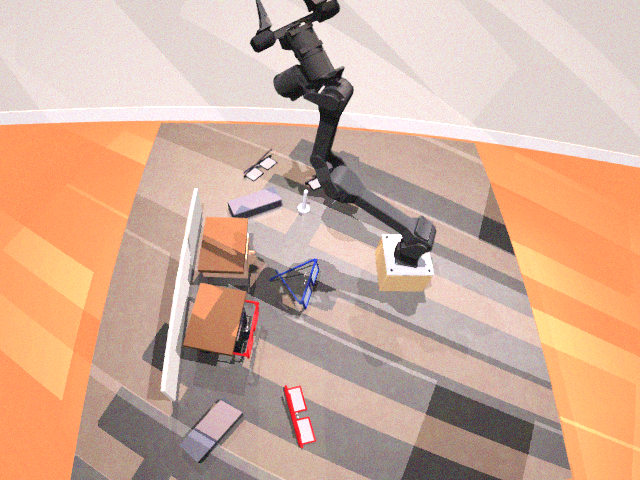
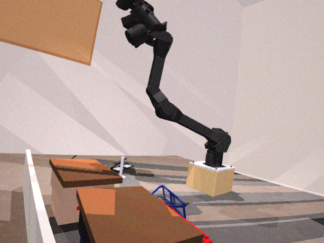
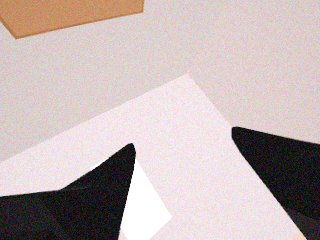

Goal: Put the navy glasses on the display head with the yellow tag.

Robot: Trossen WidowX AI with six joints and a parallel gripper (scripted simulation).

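Now: gripper tip 11 cm past the white post stand, 4 cm to the left of it and 69 cm above it. Also, from my gripper tip: white upright panel (16 cm ahead, 34 cm to the left, 66 cm below).
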